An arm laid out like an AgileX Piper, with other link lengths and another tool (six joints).
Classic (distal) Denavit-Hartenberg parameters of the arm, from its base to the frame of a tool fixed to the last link. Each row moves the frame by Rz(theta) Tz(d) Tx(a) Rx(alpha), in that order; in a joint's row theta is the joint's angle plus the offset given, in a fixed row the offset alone. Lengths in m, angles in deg.
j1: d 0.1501; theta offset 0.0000; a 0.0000; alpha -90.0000
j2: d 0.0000; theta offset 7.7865; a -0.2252; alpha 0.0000
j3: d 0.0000; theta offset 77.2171; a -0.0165; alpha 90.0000
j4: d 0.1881; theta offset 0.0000; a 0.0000; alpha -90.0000
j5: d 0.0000; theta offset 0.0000; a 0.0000; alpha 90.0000
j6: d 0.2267; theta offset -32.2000; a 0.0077; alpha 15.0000
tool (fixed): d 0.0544; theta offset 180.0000; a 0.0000; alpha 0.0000
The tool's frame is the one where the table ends.
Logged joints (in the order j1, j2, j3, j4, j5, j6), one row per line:
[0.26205 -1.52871 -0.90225 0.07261 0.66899 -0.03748]
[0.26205 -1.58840 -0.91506 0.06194 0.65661 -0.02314]
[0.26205 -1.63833 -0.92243 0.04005 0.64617 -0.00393]
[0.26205 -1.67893 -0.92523 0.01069 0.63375 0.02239]
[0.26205 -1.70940 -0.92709 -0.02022 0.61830 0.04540]
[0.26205 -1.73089 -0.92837 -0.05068 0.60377 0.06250]
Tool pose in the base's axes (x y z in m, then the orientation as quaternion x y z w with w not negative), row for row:
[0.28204 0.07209 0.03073 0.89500 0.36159 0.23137 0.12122]
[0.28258 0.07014 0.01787 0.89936 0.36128 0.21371 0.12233]
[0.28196 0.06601 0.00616 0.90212 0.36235 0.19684 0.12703]
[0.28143 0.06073 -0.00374 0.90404 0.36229 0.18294 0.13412]
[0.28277 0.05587 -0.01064 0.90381 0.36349 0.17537 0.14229]
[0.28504 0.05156 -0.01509 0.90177 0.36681 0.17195 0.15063]
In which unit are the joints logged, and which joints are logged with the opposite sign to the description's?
The joints are logged in radians. Opposite sign: j2.
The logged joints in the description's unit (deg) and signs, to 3 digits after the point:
[15.014 87.589 -51.695 4.160 38.330 -2.147]
[15.014 91.009 -52.429 3.549 37.621 -1.326]
[15.014 93.869 -52.851 2.295 37.023 -0.225]
[15.014 96.196 -53.012 0.612 36.311 1.283]
[15.014 97.941 -53.118 -1.159 35.426 2.601]
[15.014 99.173 -53.192 -2.904 34.593 3.581]

